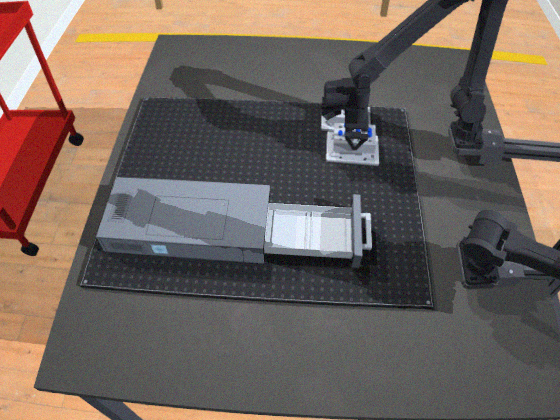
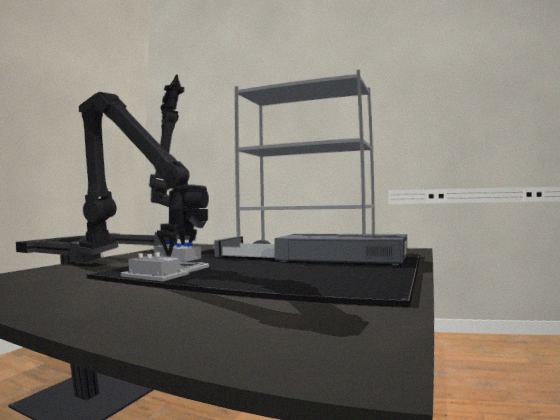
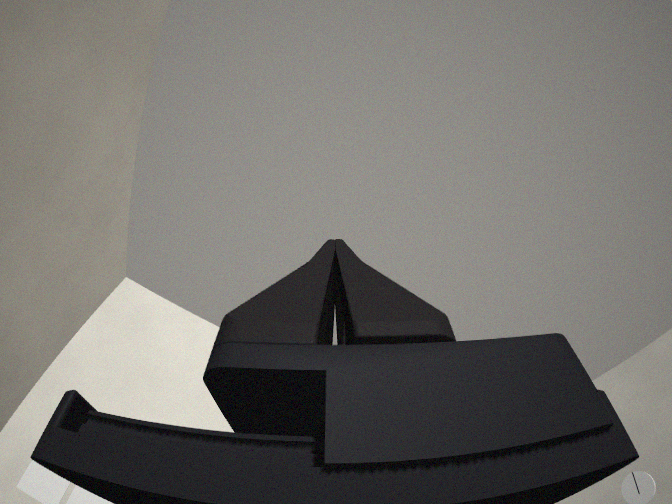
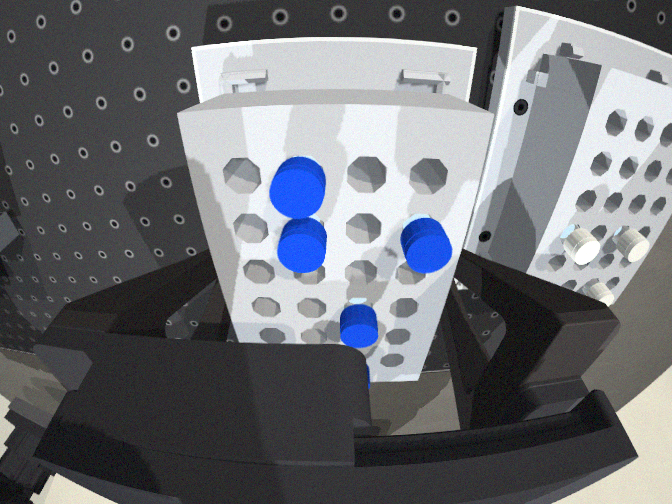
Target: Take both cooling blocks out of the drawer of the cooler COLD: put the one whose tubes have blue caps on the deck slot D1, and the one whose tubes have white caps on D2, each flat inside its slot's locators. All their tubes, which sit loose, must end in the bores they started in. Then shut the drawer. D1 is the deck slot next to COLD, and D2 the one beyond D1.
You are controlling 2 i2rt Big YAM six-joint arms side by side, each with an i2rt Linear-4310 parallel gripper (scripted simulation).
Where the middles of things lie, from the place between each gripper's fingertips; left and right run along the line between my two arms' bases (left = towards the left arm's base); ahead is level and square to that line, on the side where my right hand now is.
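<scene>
With the slot D1 (image 4: 312, 64), I see that my right hand is 5 cm above it.
My left hand is 61 cm short of the slot D1, 65 cm to the left of it and 93 cm above it. Going by its middle, the slot D1 is nearer to my right hand than to my left hand.
</scene>
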